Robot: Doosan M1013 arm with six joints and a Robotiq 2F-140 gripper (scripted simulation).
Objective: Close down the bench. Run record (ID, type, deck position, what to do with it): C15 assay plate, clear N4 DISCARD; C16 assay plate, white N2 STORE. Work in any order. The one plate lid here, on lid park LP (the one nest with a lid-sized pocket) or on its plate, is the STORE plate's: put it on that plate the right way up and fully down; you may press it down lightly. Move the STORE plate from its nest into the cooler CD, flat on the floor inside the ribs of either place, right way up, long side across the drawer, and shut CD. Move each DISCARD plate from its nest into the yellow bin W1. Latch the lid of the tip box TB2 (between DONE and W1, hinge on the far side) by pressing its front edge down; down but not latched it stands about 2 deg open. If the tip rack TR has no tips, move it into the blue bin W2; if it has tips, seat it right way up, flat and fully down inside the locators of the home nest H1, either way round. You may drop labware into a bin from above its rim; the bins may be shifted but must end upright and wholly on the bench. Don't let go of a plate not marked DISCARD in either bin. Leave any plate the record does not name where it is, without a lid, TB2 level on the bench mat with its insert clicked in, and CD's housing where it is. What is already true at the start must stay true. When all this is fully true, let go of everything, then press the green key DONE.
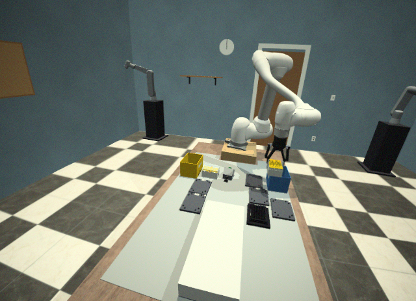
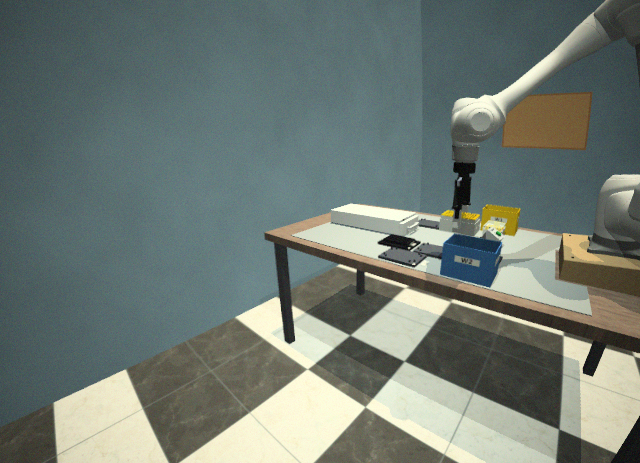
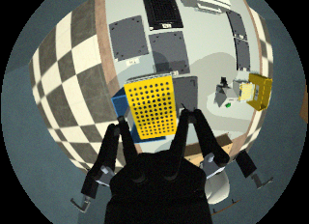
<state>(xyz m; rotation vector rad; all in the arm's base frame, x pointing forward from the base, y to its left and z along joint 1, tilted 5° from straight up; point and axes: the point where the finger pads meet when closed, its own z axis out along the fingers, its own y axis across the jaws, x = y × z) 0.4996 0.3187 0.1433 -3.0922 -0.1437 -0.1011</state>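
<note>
Now: hand 50 mm past the done key block, 310 mm to the left of it and 130 mm above it. Also, from my hand: black plate (300 mm ahead, 60 mm to the right, 170 mm below); then blue bin W2 (70 mm behind, 40 mm to the left, 150 mm below); then yellow-topped tip rack (10 mm behind, 10 mm to the right, 10 mm below).
</note>
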